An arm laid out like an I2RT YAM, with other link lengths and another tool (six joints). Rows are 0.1 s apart.
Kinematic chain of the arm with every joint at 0, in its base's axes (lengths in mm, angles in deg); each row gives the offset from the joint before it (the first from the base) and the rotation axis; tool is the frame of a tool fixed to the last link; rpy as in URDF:
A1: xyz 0 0 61.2 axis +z
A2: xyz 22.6 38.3 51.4 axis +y
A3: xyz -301 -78.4 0 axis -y
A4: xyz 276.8 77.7 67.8 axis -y
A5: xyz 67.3 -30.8 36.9 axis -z
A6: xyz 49.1 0 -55.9 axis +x
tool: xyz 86 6 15 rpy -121.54 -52.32 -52.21
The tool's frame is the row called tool.
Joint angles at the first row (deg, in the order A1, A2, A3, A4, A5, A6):
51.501, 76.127, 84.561, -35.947, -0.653, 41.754
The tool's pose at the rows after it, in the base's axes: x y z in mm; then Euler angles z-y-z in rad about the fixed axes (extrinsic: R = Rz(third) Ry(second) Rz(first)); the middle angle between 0 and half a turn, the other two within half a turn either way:
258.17 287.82 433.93 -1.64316 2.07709 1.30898
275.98 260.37 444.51 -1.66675 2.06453 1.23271
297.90 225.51 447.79 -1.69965 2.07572 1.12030
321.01 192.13 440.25 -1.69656 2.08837 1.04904
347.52 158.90 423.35 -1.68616 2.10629 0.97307
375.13 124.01 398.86 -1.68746 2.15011 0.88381
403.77 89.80 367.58 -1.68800 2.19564 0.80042
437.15 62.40 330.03 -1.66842 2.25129 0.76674
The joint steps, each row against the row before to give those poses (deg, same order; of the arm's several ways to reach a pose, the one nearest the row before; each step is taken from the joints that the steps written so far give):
-4.844, -0.770, 1.922, -0.440, -2.925, -0.237
-5.243, -0.983, 0.858, -0.730, -1.092, -1.269
-6.312, -0.780, 0.115, -0.805, 0.011, -1.927
-7.265, -0.123, -1.237, 0.253, -2.719, -1.506
-7.054, 0.735, -2.411, 1.834, -2.106, -1.176
-6.393, 1.814, -2.487, 1.962, -0.473, -1.978
-5.642, 2.901, -2.857, 3.363, 0.018, -1.836
-4.531, 5.609, -0.943, 3.112, -0.922, -2.151

